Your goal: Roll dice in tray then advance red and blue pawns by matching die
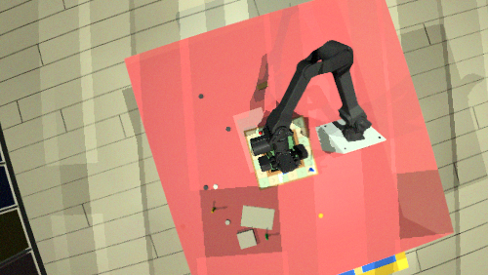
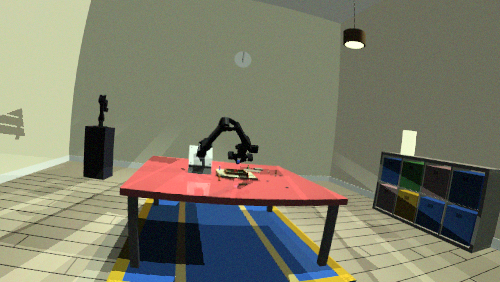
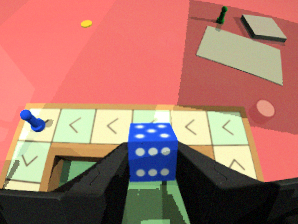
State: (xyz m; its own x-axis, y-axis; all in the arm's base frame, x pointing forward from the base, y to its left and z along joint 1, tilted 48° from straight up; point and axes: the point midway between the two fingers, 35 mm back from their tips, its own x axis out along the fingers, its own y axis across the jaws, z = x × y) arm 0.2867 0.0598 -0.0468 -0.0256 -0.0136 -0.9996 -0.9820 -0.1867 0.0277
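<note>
Right now my gripper tip is 70 mm short of the red pawn, 170 mm to the left of it and 60 mm above it. The rest, counted from my gripper tip: tan block 20 mm ahead, 390 mm to the right, 80 mm below; green tray 10 mm behind, 60 mm to the right, 80 mm below; blue pawn 140 mm behind, 30 mm to the left, 60 mm below.
</note>
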